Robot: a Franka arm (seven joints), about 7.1 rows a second.
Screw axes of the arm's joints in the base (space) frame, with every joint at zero. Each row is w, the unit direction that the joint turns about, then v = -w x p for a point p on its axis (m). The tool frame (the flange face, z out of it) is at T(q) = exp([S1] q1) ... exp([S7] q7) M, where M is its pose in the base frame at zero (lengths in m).
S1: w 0 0 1 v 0 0 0
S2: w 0 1 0 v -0.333 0 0
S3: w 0 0 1 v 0 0 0
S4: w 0 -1 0 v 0.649 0 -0.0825
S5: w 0 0 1 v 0 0 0
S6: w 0 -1 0 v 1.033 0 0
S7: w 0 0 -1 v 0 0.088 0
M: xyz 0.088 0 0.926 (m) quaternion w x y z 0 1 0 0
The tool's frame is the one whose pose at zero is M.
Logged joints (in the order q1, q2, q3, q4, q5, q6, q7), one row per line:
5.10 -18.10 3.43 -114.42 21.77 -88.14 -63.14
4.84 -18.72 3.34 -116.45 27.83 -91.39 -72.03
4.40 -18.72 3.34 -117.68 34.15 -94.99 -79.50
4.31 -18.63 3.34 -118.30 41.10 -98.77 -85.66
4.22 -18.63 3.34 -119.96 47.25 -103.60 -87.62
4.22 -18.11 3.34 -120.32 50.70 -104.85 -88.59
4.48 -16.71 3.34 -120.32 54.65 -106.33 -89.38
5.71 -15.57 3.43 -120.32 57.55 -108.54 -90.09
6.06 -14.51 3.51 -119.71 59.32 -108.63 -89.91
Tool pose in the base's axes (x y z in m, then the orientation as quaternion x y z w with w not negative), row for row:
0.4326 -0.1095 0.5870 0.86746 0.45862 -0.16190 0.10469
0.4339 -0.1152 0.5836 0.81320 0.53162 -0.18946 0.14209
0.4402 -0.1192 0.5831 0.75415 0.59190 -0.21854 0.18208
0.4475 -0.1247 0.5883 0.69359 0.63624 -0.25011 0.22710
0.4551 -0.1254 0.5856 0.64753 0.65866 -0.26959 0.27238
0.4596 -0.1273 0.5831 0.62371 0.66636 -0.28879 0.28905
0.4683 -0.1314 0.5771 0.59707 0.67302 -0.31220 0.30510
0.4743 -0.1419 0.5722 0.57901 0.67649 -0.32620 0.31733
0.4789 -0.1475 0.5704 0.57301 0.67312 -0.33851 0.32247
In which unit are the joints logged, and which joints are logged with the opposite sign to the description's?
The joints are logged in degrees. Opposite sign: q1, q3, q5, q6.
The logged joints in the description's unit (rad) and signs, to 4 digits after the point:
-0.0890 -0.3159 -0.0599 -1.9970 -0.3800 1.5383 -1.1020
-0.0845 -0.3267 -0.0583 -2.0324 -0.4857 1.5951 -1.2572
-0.0768 -0.3267 -0.0583 -2.0539 -0.5960 1.6579 -1.3875
-0.0752 -0.3252 -0.0583 -2.0647 -0.7173 1.7239 -1.4950
-0.0737 -0.3252 -0.0583 -2.0937 -0.8247 1.8082 -1.5293
-0.0737 -0.3161 -0.0583 -2.1000 -0.8849 1.8300 -1.5462
-0.0782 -0.2916 -0.0583 -2.1000 -0.9538 1.8558 -1.5600
-0.0997 -0.2717 -0.0599 -2.1000 -1.0044 1.8944 -1.5724
-0.1058 -0.2532 -0.0613 -2.0893 -1.0353 1.8960 -1.5692

